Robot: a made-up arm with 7 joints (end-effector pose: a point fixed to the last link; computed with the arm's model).
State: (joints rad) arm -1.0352 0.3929 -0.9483 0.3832 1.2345 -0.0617 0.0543
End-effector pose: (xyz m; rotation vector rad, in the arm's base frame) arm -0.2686 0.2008 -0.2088 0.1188 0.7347 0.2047
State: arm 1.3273 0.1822 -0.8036 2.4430 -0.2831 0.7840 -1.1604
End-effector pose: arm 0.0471 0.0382 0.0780 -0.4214 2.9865 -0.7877
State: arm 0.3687 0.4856 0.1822 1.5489 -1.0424 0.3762 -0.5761
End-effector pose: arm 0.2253 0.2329 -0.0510 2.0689 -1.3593 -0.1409
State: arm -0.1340 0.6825 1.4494 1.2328 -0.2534 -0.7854 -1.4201
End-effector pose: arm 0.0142 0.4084 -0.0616 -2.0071 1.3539 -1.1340
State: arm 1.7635 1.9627 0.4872 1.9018 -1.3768 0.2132 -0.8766
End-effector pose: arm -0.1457 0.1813 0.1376 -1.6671 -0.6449 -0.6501
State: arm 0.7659 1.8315 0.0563 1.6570 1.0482 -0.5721 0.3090
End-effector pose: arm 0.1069 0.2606 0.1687 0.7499 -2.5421 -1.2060
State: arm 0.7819 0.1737 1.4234 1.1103 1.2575 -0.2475 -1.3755
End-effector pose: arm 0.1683 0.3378 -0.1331 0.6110 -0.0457 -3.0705
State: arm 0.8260 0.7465 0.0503 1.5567 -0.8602 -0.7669 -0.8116
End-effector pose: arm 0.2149 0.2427 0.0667 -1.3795 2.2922 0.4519
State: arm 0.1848 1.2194 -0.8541 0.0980 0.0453 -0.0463 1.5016
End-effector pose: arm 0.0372 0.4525 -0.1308 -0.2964 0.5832 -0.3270
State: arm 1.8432 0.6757 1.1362 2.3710 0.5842 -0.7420 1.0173
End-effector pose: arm -0.0745 0.2337 0.0386 -1.5427 0.9662 0.1573
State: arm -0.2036 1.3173 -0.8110 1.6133 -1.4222 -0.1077 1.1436
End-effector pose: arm 0.0961 0.2364 -0.1983 0.3220 1.0692 -2.4760
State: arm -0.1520 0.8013 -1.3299 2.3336 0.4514 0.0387 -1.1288
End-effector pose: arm 0.0157 0.0479 -0.1197 -0.2322 -1.1243 -0.1636
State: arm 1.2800 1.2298 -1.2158 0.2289 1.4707 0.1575 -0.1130
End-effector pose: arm 0.1540 0.4409 -0.0300 0.7660 -1.1724 0.9270
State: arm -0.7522 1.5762 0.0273 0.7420 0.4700 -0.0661 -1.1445
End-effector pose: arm 0.0998 0.4287 -0.0862 2.1549 -0.7616 -0.4573
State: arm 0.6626 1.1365 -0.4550 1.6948 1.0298 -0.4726 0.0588
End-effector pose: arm 0.2197 0.2125 0.0010 -0.2124 -2.3229 -0.4438
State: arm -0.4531 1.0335 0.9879 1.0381 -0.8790 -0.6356 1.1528
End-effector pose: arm 0.0778 0.4193 -0.0514 0.4807 -0.0189 -1.2799
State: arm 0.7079 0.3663 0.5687 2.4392 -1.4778 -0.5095 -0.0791
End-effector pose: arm 0.0716 0.1923 0.0796 -2.4469 1.3336 0.3831
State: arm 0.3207 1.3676 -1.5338 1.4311 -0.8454 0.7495 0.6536
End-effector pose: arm 0.0783 0.2694 -0.2130 0.8269 0.7166 -1.8062
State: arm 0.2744 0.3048 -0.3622 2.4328 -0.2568 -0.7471 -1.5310
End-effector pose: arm 0.1210 0.0857 0.0082 0.4413 2.5747 -1.4730
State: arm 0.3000 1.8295 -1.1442 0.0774 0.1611 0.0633 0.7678
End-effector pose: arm -0.0169 0.4711 0.0758 0.9640 0.7116 -0.1331
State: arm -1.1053 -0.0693 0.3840 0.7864 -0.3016 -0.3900 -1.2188
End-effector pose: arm -0.2112 0.1560 -0.2493 1.4294 -0.0576 -0.0362
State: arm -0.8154 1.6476 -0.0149 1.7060 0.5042 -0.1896 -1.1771
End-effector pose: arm 0.1378 0.2585 -0.1356 1.1384 -1.4930 -0.5199
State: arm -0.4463 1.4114 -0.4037 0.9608 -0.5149 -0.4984 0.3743
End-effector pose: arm 0.0872 0.3833 -0.1583 0.2113 0.0804 -1.8067
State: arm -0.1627 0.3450 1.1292 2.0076 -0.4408 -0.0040 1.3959
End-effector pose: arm 0.0715 0.3015 -0.0309 0.5076 -0.9986 -0.7819
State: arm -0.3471 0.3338 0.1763 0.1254 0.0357 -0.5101 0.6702
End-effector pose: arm -0.0905 0.2449 -0.3209 -0.2746 -0.3116 -0.0766
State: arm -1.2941 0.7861 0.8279 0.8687 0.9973 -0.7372 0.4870
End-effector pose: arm -0.0922 0.4048 -0.1309 0.7317 -1.0849 -0.0212
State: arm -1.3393 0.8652 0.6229 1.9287 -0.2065 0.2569 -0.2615
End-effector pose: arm 0.0551 0.2639 -0.1394 0.9903 -0.6721 -0.9202
